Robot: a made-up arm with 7 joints.
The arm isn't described. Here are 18 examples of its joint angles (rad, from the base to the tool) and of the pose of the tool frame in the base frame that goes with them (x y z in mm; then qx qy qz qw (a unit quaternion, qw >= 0)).
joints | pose
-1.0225 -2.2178 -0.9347 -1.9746 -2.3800 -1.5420 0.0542 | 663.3 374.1 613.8 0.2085 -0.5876 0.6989 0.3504
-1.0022 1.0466 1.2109 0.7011 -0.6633 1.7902 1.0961 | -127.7 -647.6 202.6 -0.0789 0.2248 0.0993 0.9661
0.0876 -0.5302 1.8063 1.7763 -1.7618 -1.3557 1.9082 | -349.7 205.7 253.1 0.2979 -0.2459 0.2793 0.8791
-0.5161 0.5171 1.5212 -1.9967 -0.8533 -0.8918 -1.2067 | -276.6 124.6 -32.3 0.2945 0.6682 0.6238 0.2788
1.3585 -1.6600 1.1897 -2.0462 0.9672 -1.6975 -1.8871 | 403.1 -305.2 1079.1 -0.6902 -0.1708 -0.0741 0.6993
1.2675 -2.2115 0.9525 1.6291 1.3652 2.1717 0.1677 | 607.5 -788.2 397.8 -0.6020 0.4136 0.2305 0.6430
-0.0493 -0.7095 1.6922 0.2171 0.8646 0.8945 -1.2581 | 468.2 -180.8 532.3 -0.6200 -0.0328 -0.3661 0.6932
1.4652 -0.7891 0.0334 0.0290 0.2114 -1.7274 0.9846 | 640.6 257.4 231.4 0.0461 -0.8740 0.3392 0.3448
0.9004 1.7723 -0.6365 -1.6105 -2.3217 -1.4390 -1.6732 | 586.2 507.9 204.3 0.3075 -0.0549 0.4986 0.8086
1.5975 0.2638 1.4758 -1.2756 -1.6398 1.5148 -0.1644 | -399.5 -215.3 -58.1 0.1342 0.8546 0.0856 0.4943
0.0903 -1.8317 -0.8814 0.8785 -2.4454 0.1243 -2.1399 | 229.7 395.9 400.4 0.0126 0.2901 0.2253 0.9300
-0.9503 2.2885 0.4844 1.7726 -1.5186 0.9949 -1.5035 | -68.8 -341.0 205.7 -0.1154 0.2157 -0.7739 0.5841
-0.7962 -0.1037 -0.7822 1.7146 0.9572 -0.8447 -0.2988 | -444.8 280.8 69.3 0.4183 -0.3118 -0.5936 0.6127
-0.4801 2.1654 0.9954 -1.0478 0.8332 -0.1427 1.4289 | 176.0 411.1 524.8 -0.4756 0.3071 -0.6487 0.5087
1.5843 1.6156 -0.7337 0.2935 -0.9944 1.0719 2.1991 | 2.9 392.9 -85.4 0.2571 -0.5016 -0.4391 0.6997
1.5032 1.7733 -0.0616 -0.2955 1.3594 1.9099 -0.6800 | -218.5 -616.0 762.8 -0.1388 -0.6179 -0.6284 0.4518
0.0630 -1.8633 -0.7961 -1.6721 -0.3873 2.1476 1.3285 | -566.8 -113.9 -63.5 -0.1458 -0.2062 -0.6762 0.6921
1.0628 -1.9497 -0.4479 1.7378 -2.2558 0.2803 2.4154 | -250.5 128.9 717.9 -0.2868 0.3756 0.1494 0.8685
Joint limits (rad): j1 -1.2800..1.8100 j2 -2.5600..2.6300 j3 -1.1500..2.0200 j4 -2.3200..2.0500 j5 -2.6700..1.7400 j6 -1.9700..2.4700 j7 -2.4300..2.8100
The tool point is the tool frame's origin. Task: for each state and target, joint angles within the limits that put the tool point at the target. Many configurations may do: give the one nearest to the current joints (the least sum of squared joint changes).
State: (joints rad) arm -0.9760 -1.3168 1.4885 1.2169 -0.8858 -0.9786 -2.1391
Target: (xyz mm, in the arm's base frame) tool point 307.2 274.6 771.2
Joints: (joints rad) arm -0.8286 -0.9329 1.1975 0.8341 -0.6526 -1.0414 -2.1668
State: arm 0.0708 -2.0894 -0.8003 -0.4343 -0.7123 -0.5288 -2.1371
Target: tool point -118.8 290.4 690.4
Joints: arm -0.0225 -2.1844 -0.7854 -0.4560 -0.9237 -0.2084 -2.2712
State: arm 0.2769 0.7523 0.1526 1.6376 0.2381 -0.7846 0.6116
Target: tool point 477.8 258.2 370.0
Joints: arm 0.2065 0.5816 0.5158 1.2301 -0.0701 -1.2473 0.2405
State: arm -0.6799 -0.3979 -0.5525 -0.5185 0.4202 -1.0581 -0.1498
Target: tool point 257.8 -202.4 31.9
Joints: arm -0.1732 -0.0463 0.3522 -0.1372 0.8595 -0.8729 0.4109
